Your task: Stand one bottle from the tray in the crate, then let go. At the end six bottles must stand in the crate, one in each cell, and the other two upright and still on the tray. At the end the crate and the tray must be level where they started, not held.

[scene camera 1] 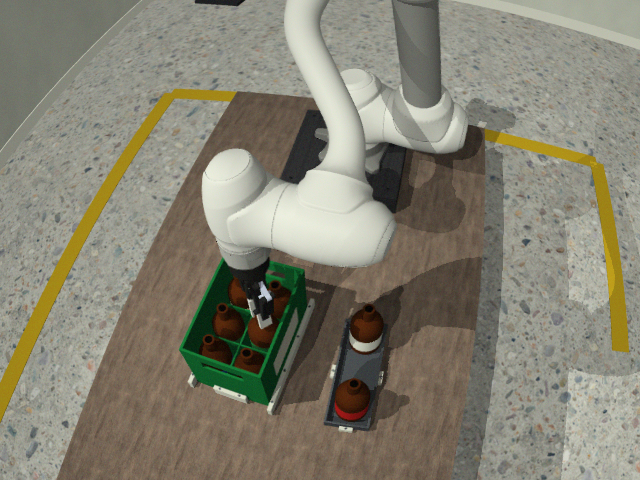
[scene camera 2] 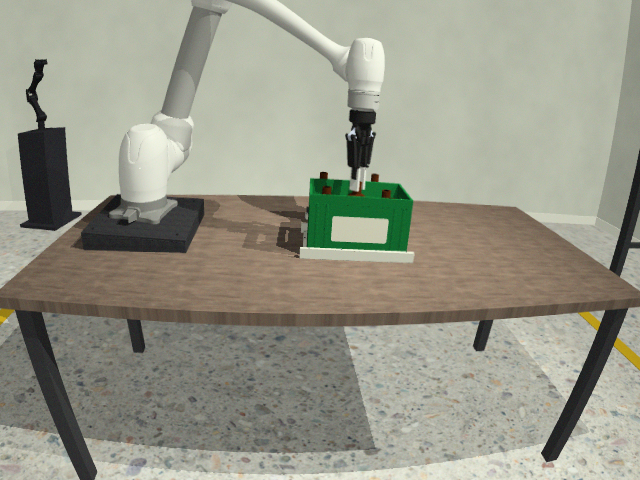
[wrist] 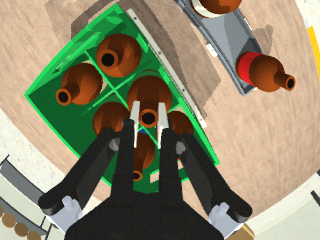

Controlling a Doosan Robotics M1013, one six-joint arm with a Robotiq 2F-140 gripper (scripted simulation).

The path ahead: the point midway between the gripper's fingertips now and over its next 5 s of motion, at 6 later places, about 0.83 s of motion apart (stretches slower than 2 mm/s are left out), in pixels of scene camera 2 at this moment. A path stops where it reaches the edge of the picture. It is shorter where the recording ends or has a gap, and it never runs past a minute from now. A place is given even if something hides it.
My gripper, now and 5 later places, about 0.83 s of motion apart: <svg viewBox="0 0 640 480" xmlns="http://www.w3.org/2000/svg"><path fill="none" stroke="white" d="M357 189L356 191L356 194L356 195L357 186L358 169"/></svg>
